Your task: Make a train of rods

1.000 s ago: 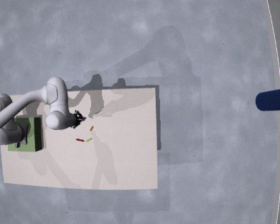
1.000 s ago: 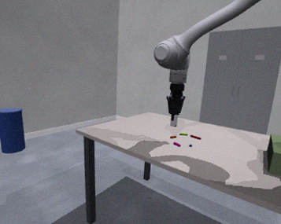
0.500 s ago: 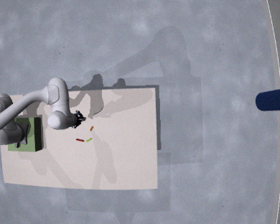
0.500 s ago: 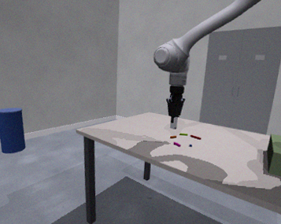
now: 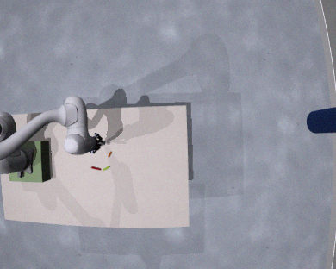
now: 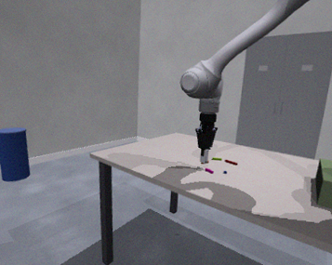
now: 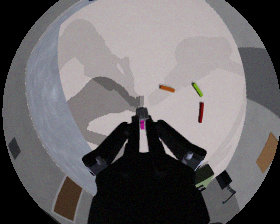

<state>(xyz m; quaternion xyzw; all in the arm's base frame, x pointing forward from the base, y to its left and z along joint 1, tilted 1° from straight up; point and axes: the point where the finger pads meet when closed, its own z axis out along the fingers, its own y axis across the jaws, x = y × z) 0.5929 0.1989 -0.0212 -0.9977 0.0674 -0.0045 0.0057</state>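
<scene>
Right now the orange rod is 80 mm to the right of my hand, 60 mm below it and 40 mm ahead of it. Round my hand: lime rod (180 mm to the right, 60 mm below, 30 mm ahead); blue rod (100 mm behind, 60 mm below, 40 mm to the right); grey rod (30 mm below).
</scene>
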